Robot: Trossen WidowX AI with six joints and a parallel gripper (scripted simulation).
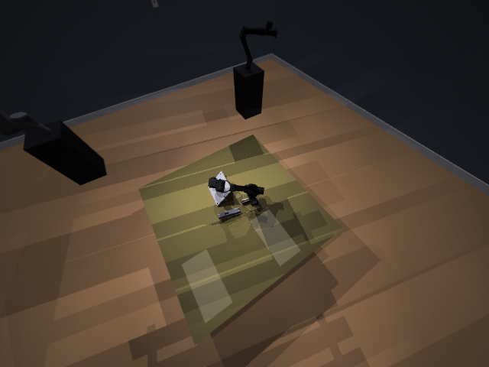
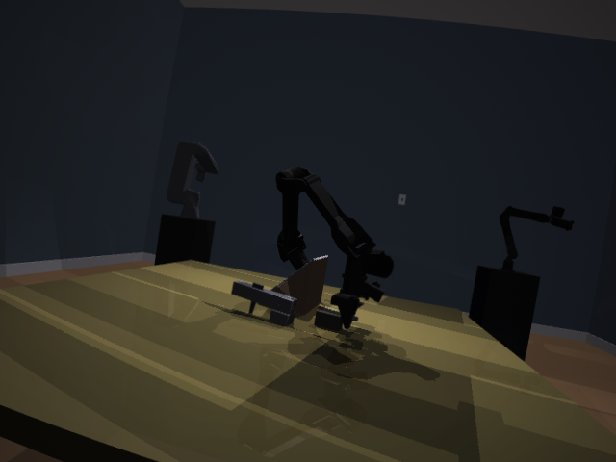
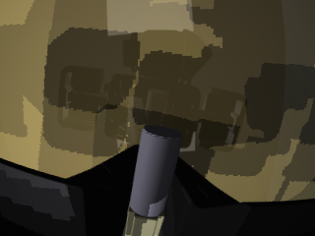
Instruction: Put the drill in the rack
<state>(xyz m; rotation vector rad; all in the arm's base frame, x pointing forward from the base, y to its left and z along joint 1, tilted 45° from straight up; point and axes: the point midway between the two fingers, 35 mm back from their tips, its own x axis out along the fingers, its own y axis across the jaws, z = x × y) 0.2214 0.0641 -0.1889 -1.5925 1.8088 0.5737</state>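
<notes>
The drill lies 40 mm to the right of my gripper tip, 40 mm above it and 10 mm behind it. Also, from my gripper tip: dark key: 260 mm to the right, 40 mm above, 30 mm ahead; then dark block: 50 mm to the right, 10 mm behind, 10 mm above; then grey block-shaped holder: 230 mm to the right, 40 mm above, 30 mm ahead.
</notes>
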